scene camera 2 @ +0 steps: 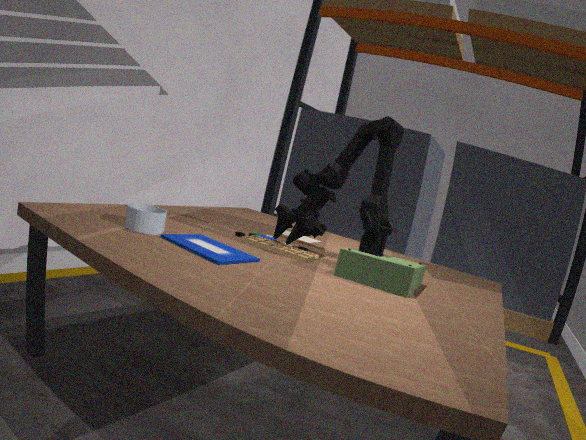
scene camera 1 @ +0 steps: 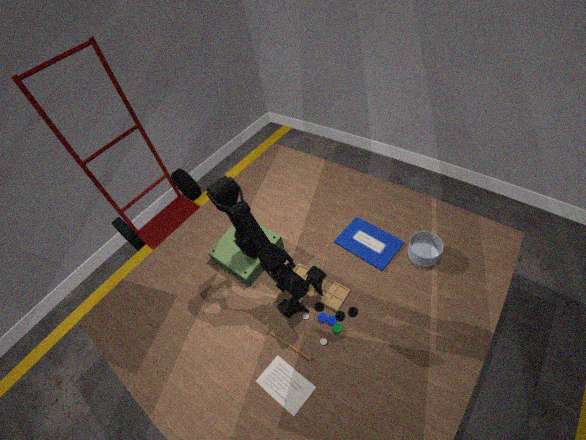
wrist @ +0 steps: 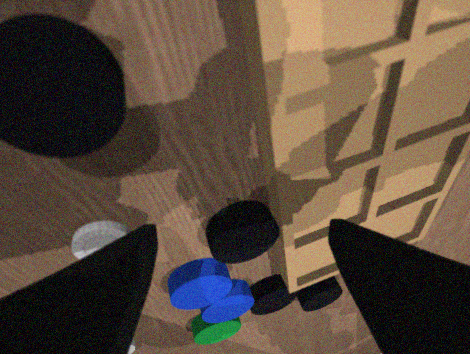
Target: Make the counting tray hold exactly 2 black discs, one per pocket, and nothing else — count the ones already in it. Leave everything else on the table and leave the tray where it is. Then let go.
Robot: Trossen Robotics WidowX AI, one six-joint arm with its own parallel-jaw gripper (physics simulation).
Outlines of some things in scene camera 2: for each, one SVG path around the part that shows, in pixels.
My gripper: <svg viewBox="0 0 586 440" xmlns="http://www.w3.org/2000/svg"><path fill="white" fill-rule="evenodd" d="M320 209L314 206L307 198L300 200L302 203L296 210L294 208L290 210L283 204L278 205L275 208L275 211L278 213L278 220L273 238L277 239L287 228L293 228L286 240L287 245L302 236L312 235L314 238L318 235L323 236L327 227L318 221Z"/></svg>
A tan counting tray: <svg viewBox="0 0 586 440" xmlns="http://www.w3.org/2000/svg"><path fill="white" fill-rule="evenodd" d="M241 237L242 242L305 263L318 260L319 257L317 254L258 235Z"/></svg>
